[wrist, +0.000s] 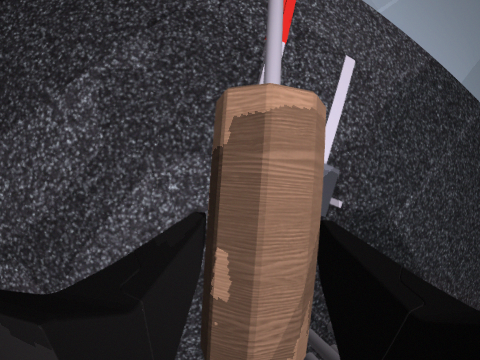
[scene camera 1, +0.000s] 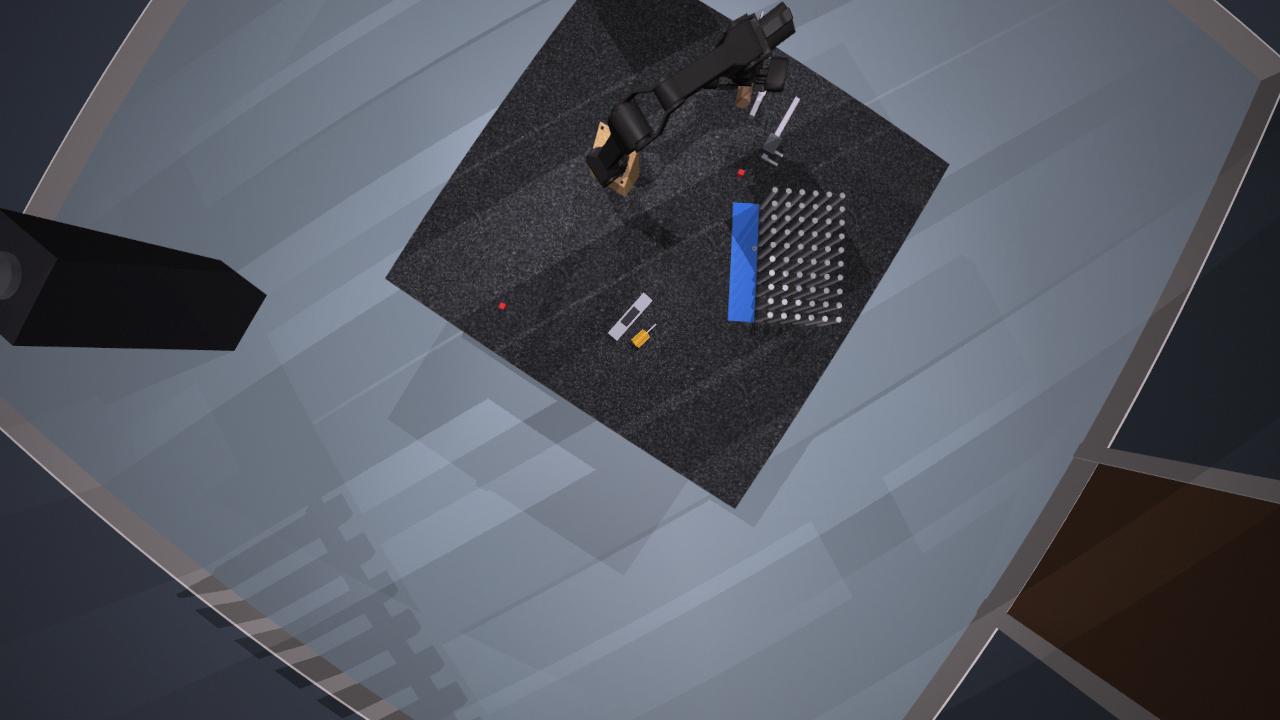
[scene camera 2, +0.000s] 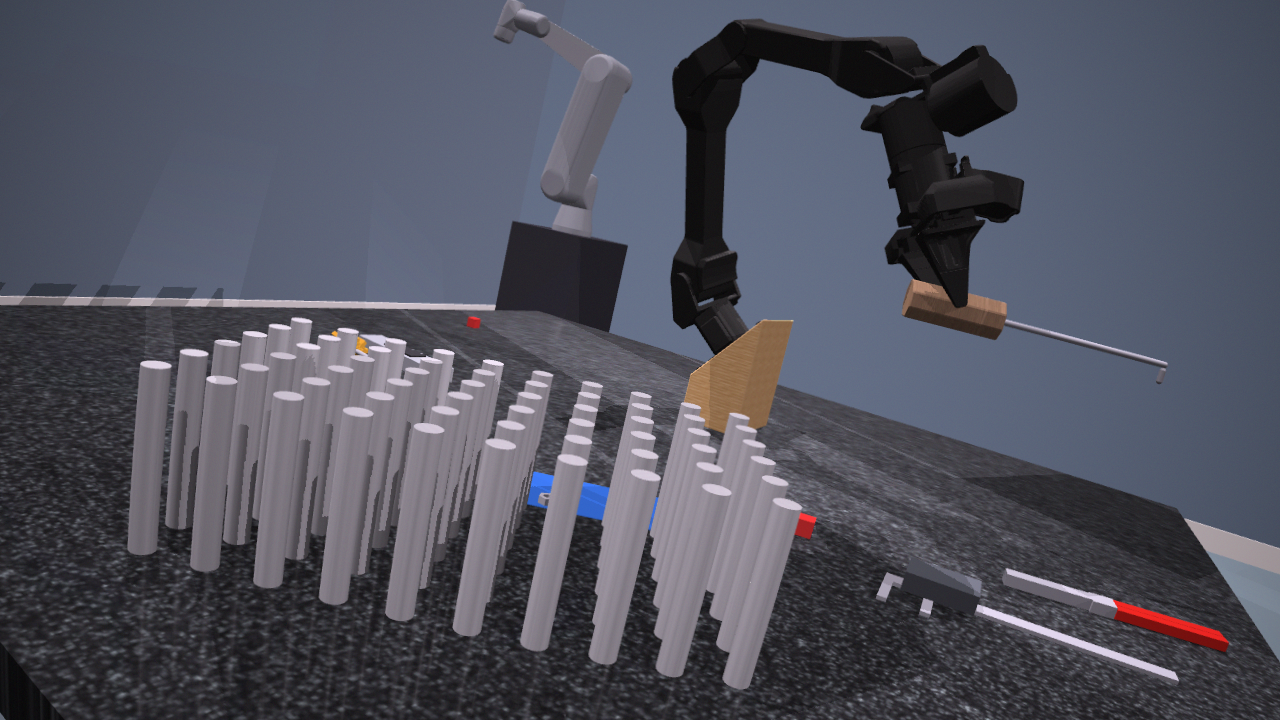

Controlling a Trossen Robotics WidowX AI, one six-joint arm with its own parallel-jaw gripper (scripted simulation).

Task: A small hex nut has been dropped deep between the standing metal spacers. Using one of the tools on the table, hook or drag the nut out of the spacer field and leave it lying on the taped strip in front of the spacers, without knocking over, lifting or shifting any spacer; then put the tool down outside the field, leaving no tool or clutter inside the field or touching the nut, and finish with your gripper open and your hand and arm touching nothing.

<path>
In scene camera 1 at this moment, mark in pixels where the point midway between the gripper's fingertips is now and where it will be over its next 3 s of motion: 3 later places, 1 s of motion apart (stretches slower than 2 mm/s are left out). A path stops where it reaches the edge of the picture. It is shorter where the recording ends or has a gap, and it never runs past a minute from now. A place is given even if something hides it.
The gripper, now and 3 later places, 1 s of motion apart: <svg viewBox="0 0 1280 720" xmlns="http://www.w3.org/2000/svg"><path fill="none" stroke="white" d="M745 86L734 47L733 54L731 64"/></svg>
</path>
